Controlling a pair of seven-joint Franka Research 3 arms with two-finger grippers.
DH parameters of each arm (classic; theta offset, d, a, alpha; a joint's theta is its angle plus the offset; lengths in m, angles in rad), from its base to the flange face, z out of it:
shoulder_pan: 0 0.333 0 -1.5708
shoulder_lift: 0 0 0 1.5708
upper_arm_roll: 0 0.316 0.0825 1.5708
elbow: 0 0 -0.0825 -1.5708
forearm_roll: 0 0.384 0 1.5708
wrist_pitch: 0 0 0.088 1.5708
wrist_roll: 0 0.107 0 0
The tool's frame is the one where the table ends.
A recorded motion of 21 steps. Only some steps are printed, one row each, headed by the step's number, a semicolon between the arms.
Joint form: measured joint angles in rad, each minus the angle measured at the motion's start. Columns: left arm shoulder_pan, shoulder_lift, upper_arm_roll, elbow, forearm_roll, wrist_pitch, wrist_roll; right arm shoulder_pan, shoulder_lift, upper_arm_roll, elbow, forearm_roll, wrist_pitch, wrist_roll.
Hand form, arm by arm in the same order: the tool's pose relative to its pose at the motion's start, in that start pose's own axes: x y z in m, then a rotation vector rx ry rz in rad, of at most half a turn. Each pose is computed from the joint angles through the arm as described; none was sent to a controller.
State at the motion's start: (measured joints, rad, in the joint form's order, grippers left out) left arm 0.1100 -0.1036 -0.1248 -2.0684 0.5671 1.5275 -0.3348; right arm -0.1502 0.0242 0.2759 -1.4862 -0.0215 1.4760 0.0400
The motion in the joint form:
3: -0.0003 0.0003 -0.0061 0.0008 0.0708 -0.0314 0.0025; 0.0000 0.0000 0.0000 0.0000 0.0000 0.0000 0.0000
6: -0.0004 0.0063 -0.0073 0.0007 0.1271 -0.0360 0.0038; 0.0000 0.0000 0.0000 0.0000 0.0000 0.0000 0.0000
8: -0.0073 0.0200 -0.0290 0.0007 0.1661 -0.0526 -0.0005; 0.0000 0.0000 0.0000 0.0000 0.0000 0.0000 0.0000
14: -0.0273 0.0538 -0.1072 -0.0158 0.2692 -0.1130 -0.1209; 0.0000 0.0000 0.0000 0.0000 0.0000 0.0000 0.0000
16: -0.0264 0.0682 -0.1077 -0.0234 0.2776 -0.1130 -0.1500; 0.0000 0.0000 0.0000 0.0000 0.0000 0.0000 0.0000
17: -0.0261 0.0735 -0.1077 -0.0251 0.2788 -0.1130 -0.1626; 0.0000 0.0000 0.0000 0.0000 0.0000 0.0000 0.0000
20: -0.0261 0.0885 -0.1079 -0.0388 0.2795 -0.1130 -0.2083; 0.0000 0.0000 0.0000 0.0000 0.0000 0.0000 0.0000
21: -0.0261 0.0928 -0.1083 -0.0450 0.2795 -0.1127 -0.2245; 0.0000 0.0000 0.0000 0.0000 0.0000 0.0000 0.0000
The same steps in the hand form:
3: -0.0010 -0.0063 0.0004 0.0789 -0.0020 0.0025; 0.0000 0.0000 0.0000 0.0000 0.0000 0.0000
6: 0.0020 -0.0102 0.0017 0.1350 0.0084 0.0049; 0.0000 0.0000 0.0000 0.0000 0.0000 0.0000
8: 0.0026 -0.0001 -0.0015 0.1880 0.0154 0.0251; 0.0000 0.0000 0.0000 0.0000 0.0000 0.0000
14: -0.0027 0.0369 -0.0099 0.3424 0.0515 -0.0138; 0.0000 0.0000 0.0000 0.0000 0.0000 0.0000
16: 0.0002 0.0418 -0.0024 0.3552 0.0453 -0.0286; 0.0000 0.0000 0.0000 0.0000 0.0000 0.0000
17: 0.0013 0.0435 0.0001 0.3577 0.0432 -0.0365; 0.0000 0.0000 0.0000 0.0000 0.0000 0.0000
20: 0.0030 0.0507 0.0104 0.3667 0.0330 -0.0622; 0.0000 0.0000 0.0000 0.0000 0.0000 0.0000
21: 0.0032 0.0534 0.0141 0.3701 0.0296 -0.0709; 0.0000 0.0000 0.0000 0.0000 0.0000 0.0000

